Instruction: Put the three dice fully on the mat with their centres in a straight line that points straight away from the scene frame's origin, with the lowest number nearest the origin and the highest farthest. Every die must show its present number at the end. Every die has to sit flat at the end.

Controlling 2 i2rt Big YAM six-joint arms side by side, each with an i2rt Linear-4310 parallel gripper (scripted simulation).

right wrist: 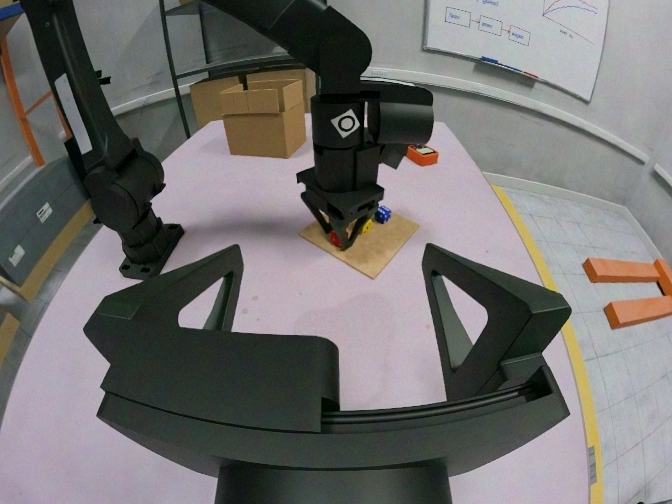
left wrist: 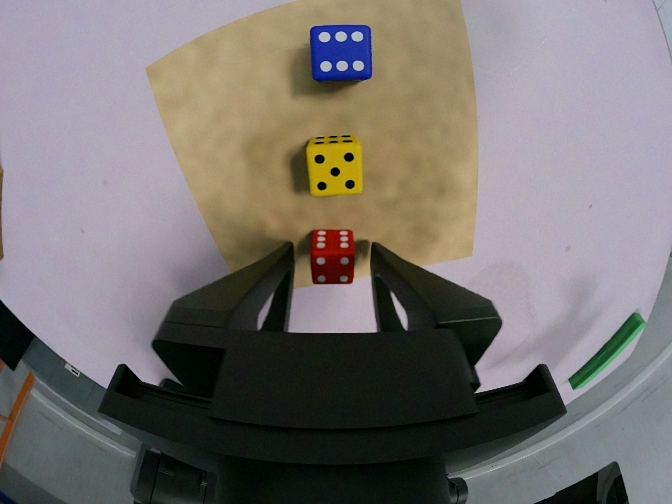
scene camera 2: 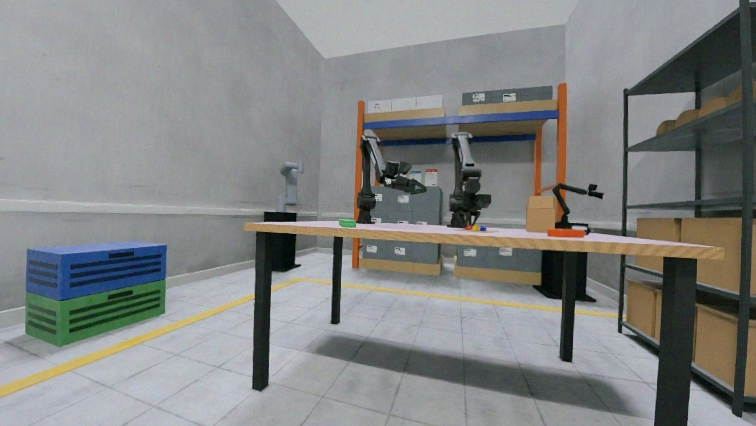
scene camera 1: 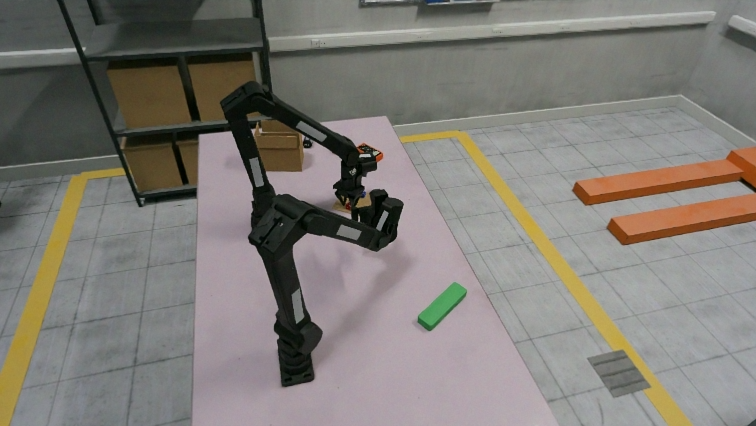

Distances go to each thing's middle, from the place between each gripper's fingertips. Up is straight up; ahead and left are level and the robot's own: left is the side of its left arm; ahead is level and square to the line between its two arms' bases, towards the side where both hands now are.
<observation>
My left hand is right at the red die [left wrist: 332, 254]. From my left hand the other things lie so: yellow die [left wrist: 334, 163] (4 cm ahead, 3 cm to the left); tan mat [left wrist: 239, 105] (4 cm ahead, 3 cm to the left, 2 cm below); blue die [left wrist: 338, 52] (7 cm ahead, 5 cm to the left).
The red die lies 200 mm to the left of my right hand and 170 mm below it. From my right hand the other things lie so: yellow die (40 mm ahead, 230 mm to the left, 170 mm below); tan mat (40 mm ahead, 230 mm to the left, 180 mm below); blue die (70 mm ahead, 260 mm to the left, 170 mm below).
</observation>
